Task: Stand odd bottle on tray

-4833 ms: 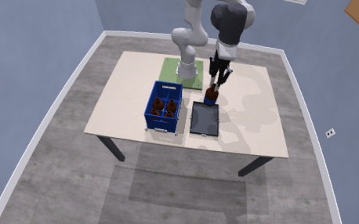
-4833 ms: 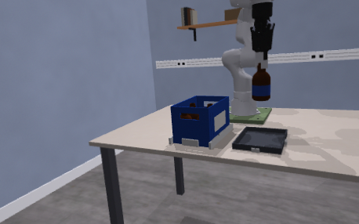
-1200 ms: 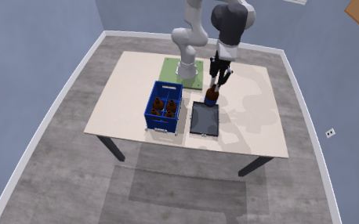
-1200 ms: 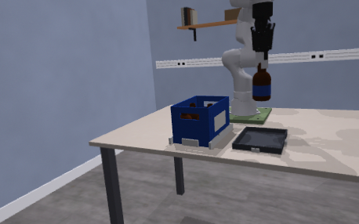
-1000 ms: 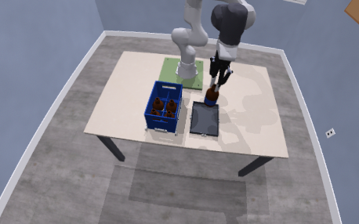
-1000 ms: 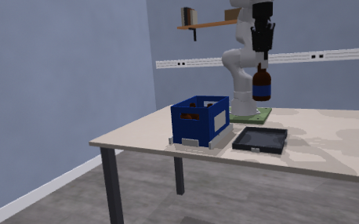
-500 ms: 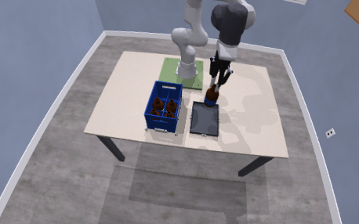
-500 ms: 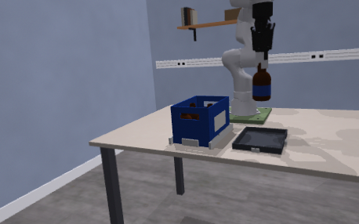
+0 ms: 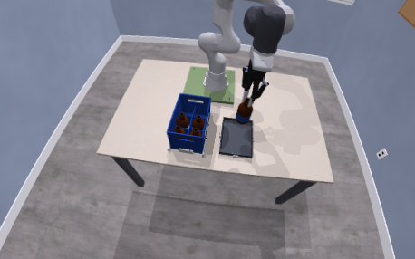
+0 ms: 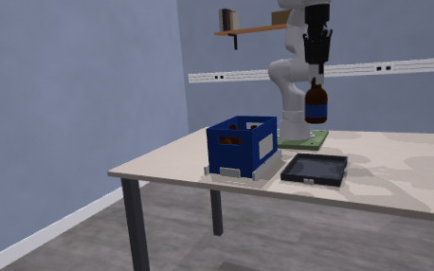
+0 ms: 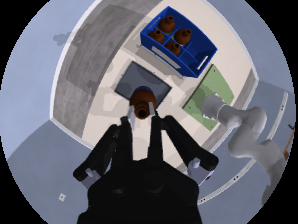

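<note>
My hand is 90 mm above the bottle. Also, from my hand: blue crate: 40 mm behind, 270 mm to the right, 260 mm below; dark tray: 340 mm below.
</note>
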